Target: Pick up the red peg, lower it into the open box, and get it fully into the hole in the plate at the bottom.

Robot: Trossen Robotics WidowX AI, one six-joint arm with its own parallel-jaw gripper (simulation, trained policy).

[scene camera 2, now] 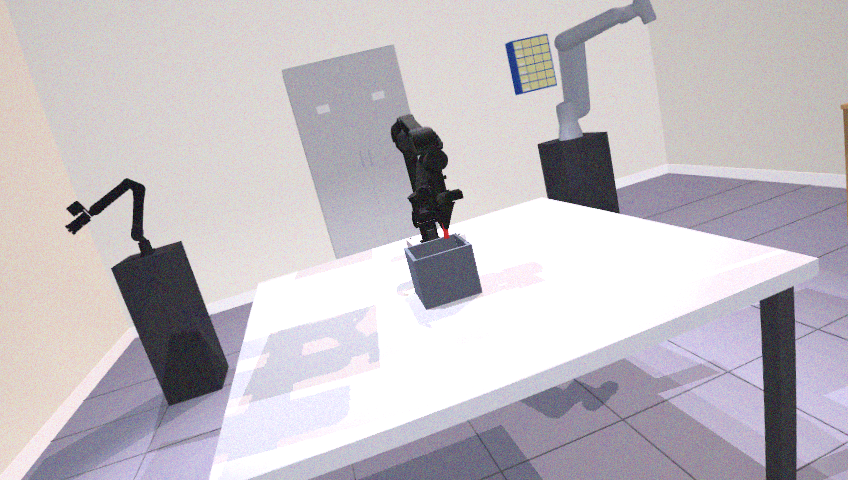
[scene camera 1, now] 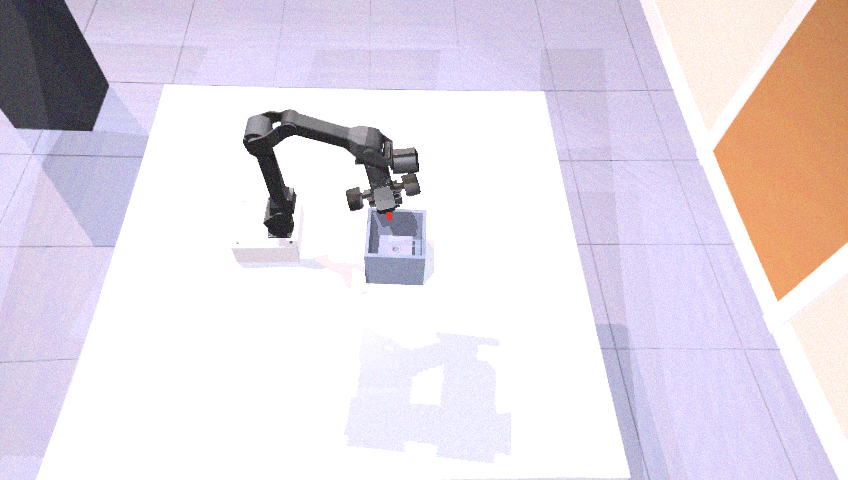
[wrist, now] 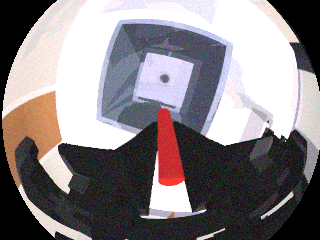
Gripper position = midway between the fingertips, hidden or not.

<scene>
In view: the gripper [scene camera 1: 388, 212], a red peg [wrist: 169, 171], a grey box [scene camera 1: 396, 269] and a pale plate [wrist: 151, 85].
The gripper shows as well in scene camera 2 [scene camera 2: 445, 229] and in the wrist view [wrist: 165, 126]. Scene camera 2 misses the pale plate, which is hidden by the grey box.
</scene>
